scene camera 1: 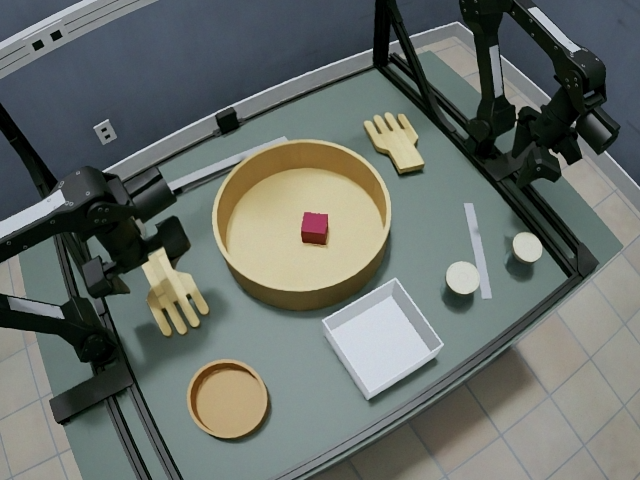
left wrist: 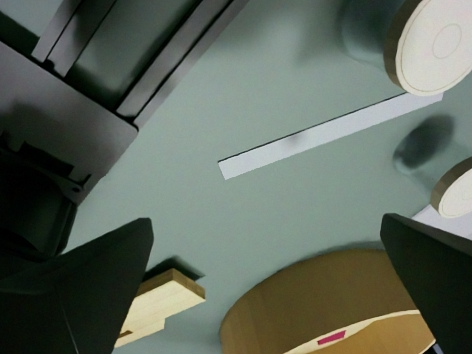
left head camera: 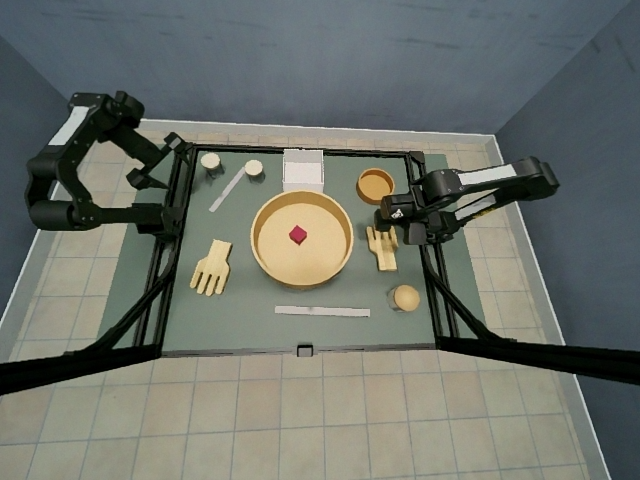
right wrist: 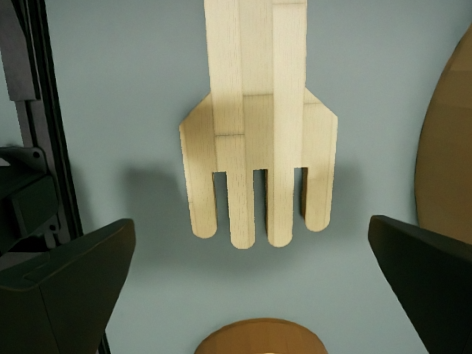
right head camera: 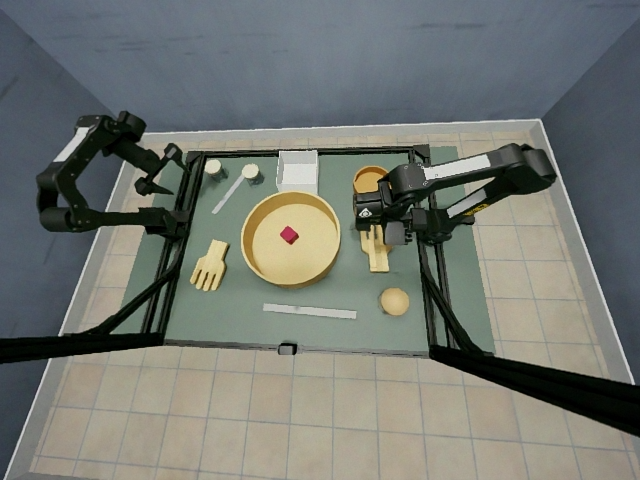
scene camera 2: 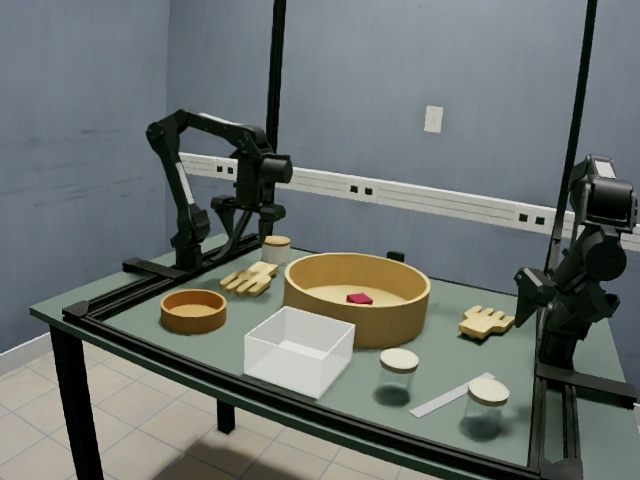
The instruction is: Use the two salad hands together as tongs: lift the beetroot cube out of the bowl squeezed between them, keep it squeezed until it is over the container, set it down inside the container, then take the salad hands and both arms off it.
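Seen in the pictures: left gripper, fingertip midpoint: (scene camera 1: 515, 171) (left wrist: 266, 226) (left head camera: 181, 178) (right head camera: 182, 184) (scene camera 2: 533, 328); right gripper, fingertip midpoint: (scene camera 1: 151, 279) (left head camera: 396, 231) (right wrist: 253, 229) (scene camera 2: 245, 241); left arm's base at its link origin: (scene camera 1: 479, 147) (left wrist: 24, 193) (left head camera: 168, 234) (right head camera: 175, 234) (scene camera 2: 554, 358); right arm's base at its link origin: (scene camera 1: 102, 348) (right wrist: 12, 191) (right head camera: 429, 236) (scene camera 2: 188, 266).
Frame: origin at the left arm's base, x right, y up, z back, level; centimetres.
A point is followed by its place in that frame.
Note:
The red beetroot cube (left head camera: 297, 235) {x 1.3, y 3.2, z -43.2 cm} (scene camera 1: 314, 227) {x -0.4, y 3.2, z -43.9 cm} (scene camera 2: 359, 298) {x 0.0, y 3.2, z -43.3 cm} lies on the floor of the large round wooden bowl (scene camera 1: 305, 298) {x -12.2, y 4.1, z -52.5 cm} (scene camera 2: 382, 324) {x -10.2, y 3.5, z -34.6 cm}. The white open-topped container (scene camera 1: 361, 304) {x -17.8, y 3.1, z -44.8 cm} (scene camera 2: 281, 369) {x -32.2, y 1.5, z -44.9 cm} stands beside the bowl. One wooden salad hand (left head camera: 214, 266) {x 11.2, y 0.3, z -16.4 cm} (scene camera 1: 397, 142) {x 10.3, y 0.4, z -16.6 cm} (left wrist: 155, 305) {x 7.3, y 0.7, z -16.9 cm} lies on the table left of the bowl in the left head camera; the other salad hand (left head camera: 385, 253) {x 6.8, y 0.7, z -73.8 cm} (scene camera 2: 250, 279) {x 1.8, y 0.2, z -72.9 cm} (right wrist: 257, 115) {x 5.1, y 0.5, z -73.8 cm} lies right of it. My left gripper (left head camera: 178, 173) {x -14.3, y 11.6, z -6.9 cm} (left wrist: 266, 226) {x -14.3, y 11.6, z -6.9 cm} is open and empty, raised near the left frame rail. My right gripper (scene camera 2: 247, 238) {x 2.1, y 9.8, z -74.8 cm} (right wrist: 253, 229) {x 2.1, y 9.8, z -74.8 cm} is open and empty above the right-hand salad hand.
A small round orange-brown dish (scene camera 1: 227, 432) {x -25.3, y -1.3, z -76.2 cm} (scene camera 2: 193, 324) {x -26.0, y 0.4, z -68.6 cm} stands near the container. Two white-lidded jars (scene camera 2: 399, 360) {x -24.8, y 5.1, z -27.0 cm} (scene camera 2: 487, 391) {x -27.2, y 5.1, z -12.0 cm} flank a pale strip (scene camera 2: 449, 396) {x -20.7, y -1.7, z -18.1 cm}. A wooden-lidded jar (left head camera: 405, 298) {x 22.6, y 4.9, z -76.8 cm} and a long pale strip (left head camera: 322, 311) {x 25.8, y 0.2, z -51.3 cm} lie nearer the lower edge in the left head camera. Black rails border the table.

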